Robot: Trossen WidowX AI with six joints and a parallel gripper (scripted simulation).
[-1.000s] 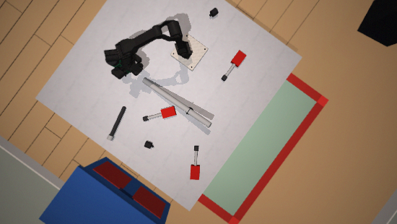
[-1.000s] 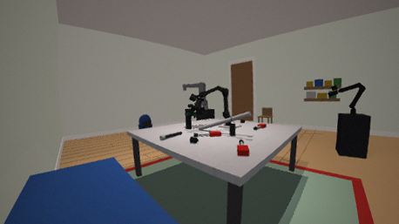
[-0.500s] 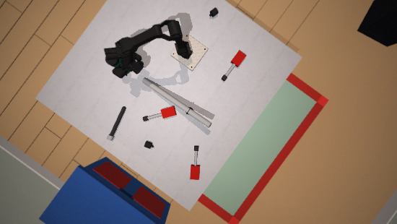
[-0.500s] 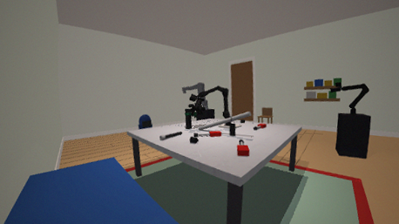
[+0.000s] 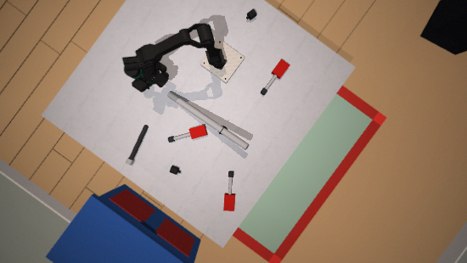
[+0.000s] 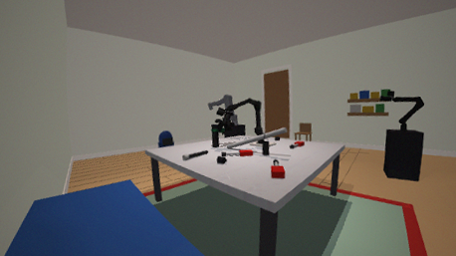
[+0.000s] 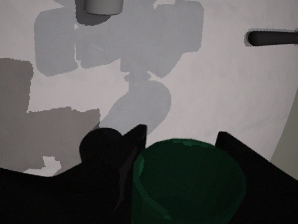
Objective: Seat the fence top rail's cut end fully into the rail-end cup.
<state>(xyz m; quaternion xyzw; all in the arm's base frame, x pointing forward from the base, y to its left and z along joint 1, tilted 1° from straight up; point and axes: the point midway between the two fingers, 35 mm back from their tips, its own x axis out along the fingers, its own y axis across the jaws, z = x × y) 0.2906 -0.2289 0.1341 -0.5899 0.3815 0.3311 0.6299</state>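
The green cup is 3 cm above my gripper tip, 2 cm to the right of it and 2 cm behind it. The rest, counted from my gripper tip: loop cap: 43 cm to the left, 2 cm below, 2 cm ahead.
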